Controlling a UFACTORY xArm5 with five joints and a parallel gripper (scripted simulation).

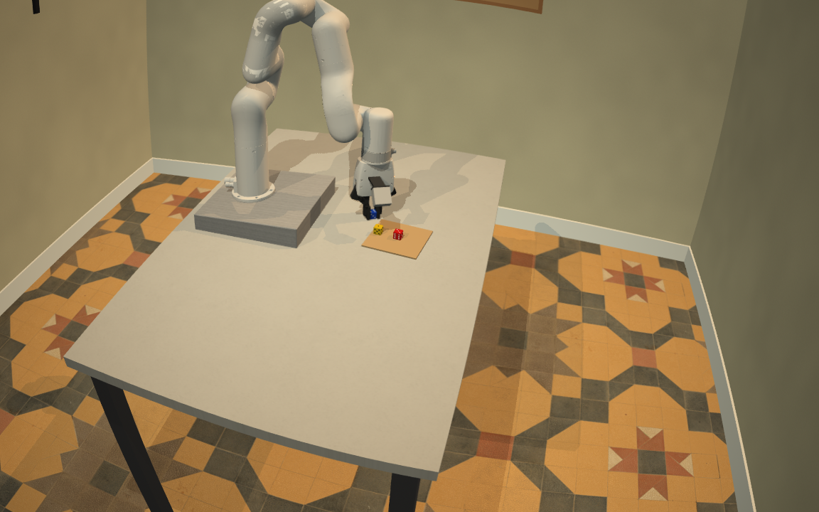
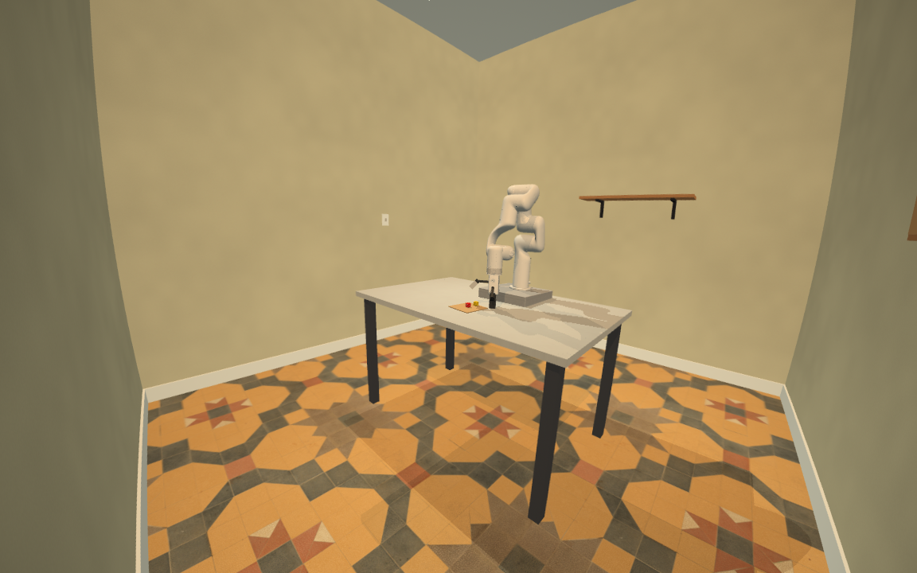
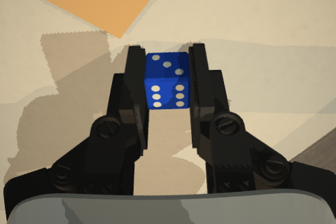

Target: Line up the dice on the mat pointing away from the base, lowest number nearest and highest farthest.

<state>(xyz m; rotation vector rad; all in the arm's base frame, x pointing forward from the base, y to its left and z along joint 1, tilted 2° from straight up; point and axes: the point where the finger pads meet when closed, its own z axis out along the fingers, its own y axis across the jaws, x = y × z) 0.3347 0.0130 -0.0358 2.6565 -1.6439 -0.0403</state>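
My hand is 8 cm short of the red die, 9 cm to the left of it and 1 cm above it. Round my hand: blue die (1 cm below); then yellow die (3 cm ahead, 8 cm to the right, 1 cm below); then mat (8 cm ahead, 9 cm to the right, 2 cm below).
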